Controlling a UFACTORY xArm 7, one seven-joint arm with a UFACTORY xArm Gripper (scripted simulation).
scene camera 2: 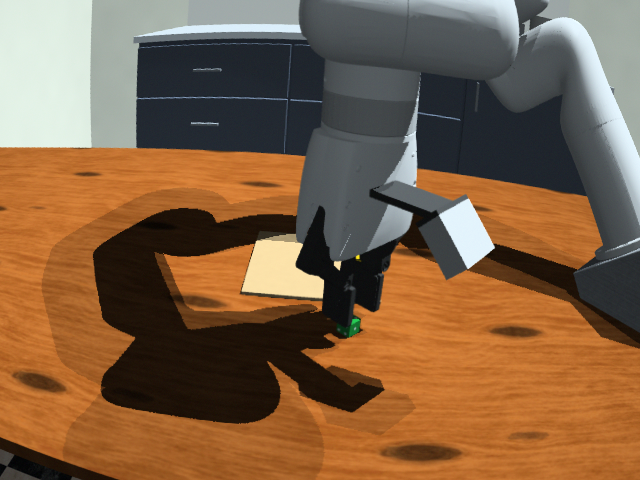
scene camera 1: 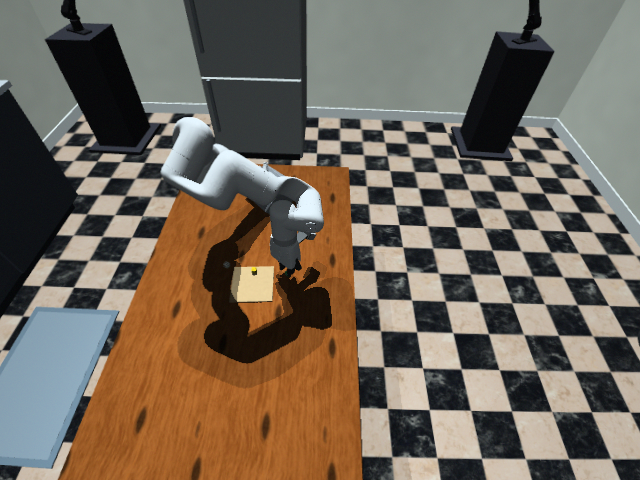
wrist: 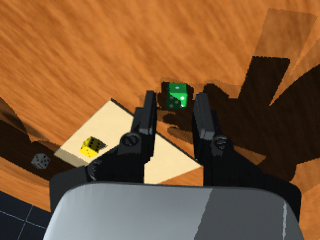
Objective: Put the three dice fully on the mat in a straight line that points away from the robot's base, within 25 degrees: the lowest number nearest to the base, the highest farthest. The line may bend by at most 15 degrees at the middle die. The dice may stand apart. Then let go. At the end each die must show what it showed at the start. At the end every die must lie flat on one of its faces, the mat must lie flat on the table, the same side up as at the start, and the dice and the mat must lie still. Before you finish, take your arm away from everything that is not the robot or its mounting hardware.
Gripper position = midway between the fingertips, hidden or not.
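Note:
I can see a tan mat (scene camera 2: 271, 273), and the tan mat is there in scene camera 1 (scene camera 1: 246, 286) and in the wrist view (wrist: 112, 120) as well. My gripper (scene camera 2: 350, 312) is visible too, and you'd also find my gripper in scene camera 1 (scene camera 1: 287, 270) and in the wrist view (wrist: 175, 106).

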